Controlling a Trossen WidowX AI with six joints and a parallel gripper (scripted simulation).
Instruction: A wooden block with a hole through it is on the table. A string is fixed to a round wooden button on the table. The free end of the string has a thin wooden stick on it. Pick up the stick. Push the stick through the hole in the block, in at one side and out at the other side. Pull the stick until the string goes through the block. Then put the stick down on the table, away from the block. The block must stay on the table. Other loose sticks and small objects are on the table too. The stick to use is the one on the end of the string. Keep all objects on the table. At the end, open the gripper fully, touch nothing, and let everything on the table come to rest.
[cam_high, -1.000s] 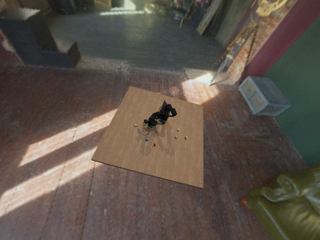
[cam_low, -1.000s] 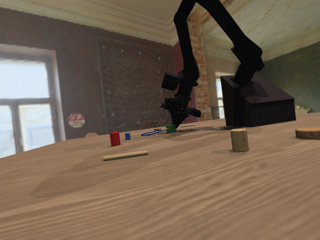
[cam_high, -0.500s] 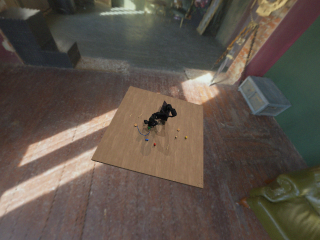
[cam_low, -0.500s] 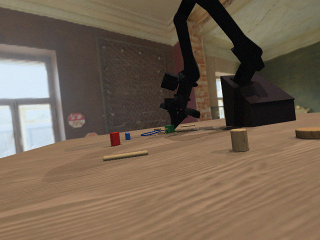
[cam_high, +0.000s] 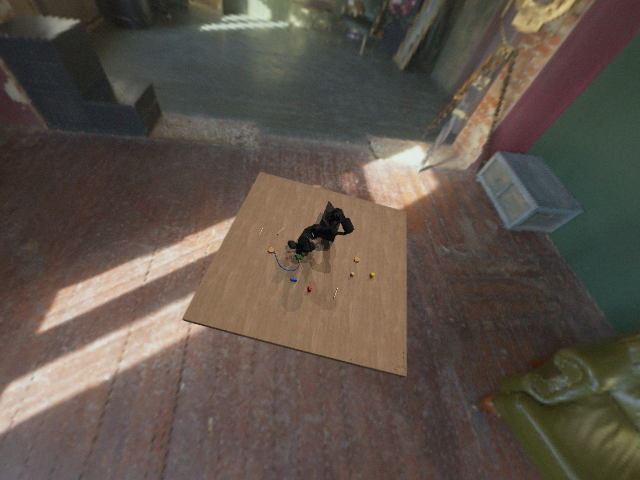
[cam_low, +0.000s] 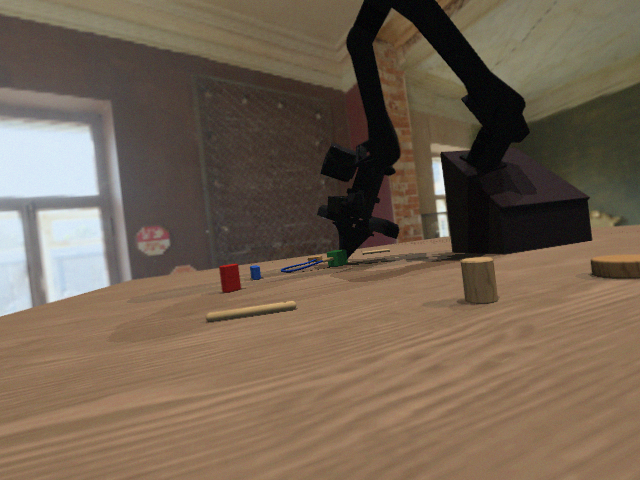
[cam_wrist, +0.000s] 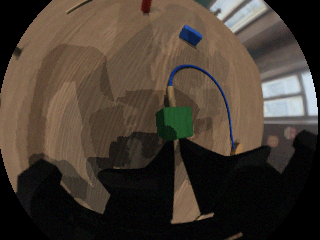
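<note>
Now: the round wooden button 180 mm to the right of my gripper tip and 10 mm below it. Also, from my gripper tip: green block 20 mm ahead, 10 mm to the left; blue block 190 mm ahead, 10 mm to the left; red block 240 mm ahead, 110 mm to the left, 10 mm above.
</note>
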